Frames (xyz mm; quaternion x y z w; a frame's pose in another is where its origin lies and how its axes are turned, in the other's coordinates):
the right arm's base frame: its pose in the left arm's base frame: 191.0 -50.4 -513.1 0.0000 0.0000 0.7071 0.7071
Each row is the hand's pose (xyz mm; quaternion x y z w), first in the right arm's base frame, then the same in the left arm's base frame.
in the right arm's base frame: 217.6 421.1 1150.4 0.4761 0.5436 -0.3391 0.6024
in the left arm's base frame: -230.1 167.2 637.3 -0.0477 0.7210 0.1862 0.6657
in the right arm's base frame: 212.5 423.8 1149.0 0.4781 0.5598 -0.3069 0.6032
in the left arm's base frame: -232.8 162.1 635.9 -0.0578 0.7339 0.2095 0.6435
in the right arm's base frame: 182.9 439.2 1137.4 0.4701 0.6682 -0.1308 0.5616
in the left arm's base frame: -248.2 132.5 624.3 -0.1401 0.8049 0.3046 0.4896
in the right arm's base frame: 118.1 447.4 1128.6 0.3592 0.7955 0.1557 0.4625
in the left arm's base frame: -256.4 67.7 615.5 -0.3085 0.8165 0.4371 0.2169
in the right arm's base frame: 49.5 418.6 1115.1 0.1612 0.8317 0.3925 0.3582
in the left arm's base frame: -227.6 -0.9 602.0 0.4741 -0.7021 -0.5308 0.0243
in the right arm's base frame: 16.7 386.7 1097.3 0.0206 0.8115 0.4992 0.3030
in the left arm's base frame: -195.7 -33.7 584.2 0.5593 -0.5884 -0.5673 0.1387
